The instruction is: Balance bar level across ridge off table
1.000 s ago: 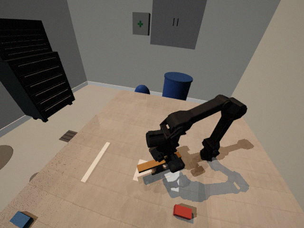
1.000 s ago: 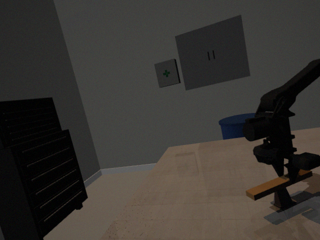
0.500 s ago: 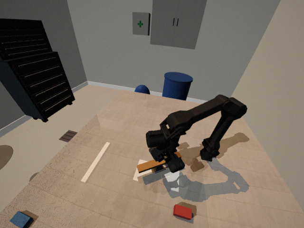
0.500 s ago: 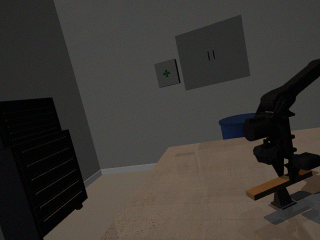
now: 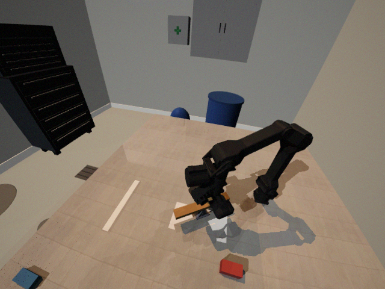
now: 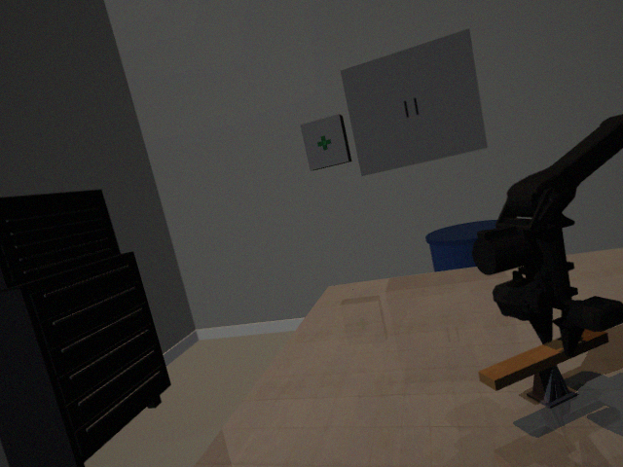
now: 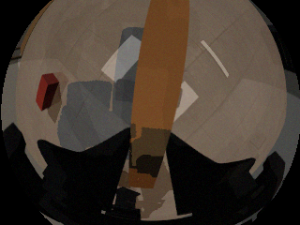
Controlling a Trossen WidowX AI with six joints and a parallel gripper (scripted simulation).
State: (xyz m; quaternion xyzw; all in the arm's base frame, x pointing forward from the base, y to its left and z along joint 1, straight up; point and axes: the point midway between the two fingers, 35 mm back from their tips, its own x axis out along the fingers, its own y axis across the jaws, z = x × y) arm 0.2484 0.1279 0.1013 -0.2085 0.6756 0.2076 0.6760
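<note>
The orange bar is 20 mm ahead of my gripper tip and 20 mm to the left of it. The rest, counted from my gripper tip: red block: 100 mm behind, 180 mm to the left, 50 mm below; blue block: 490 mm ahead, 370 mm to the left, 60 mm below.
</note>
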